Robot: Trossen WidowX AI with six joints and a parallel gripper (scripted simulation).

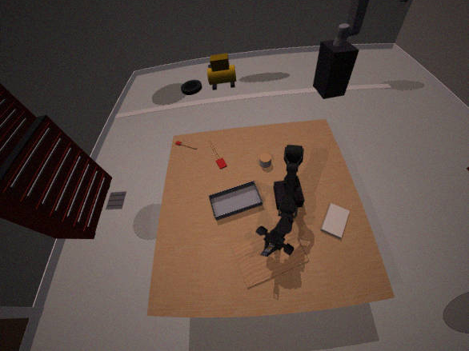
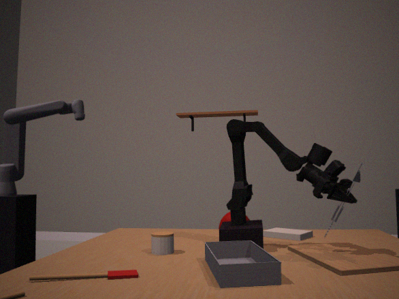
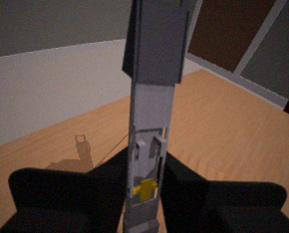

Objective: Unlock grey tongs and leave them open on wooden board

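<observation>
The wooden board lies 3 cm behind my gripper tip, 3 cm to the right of it and 17 cm below it. From my gripper tip the other things lie so: grey roasting tin: 8 cm ahead, 38 cm to the right, 15 cm below; then white flat block: 46 cm behind, 11 cm to the right, 17 cm below; then yellow lock piece: 3 cm behind, 2 cm to the right, 1 cm above.
</observation>
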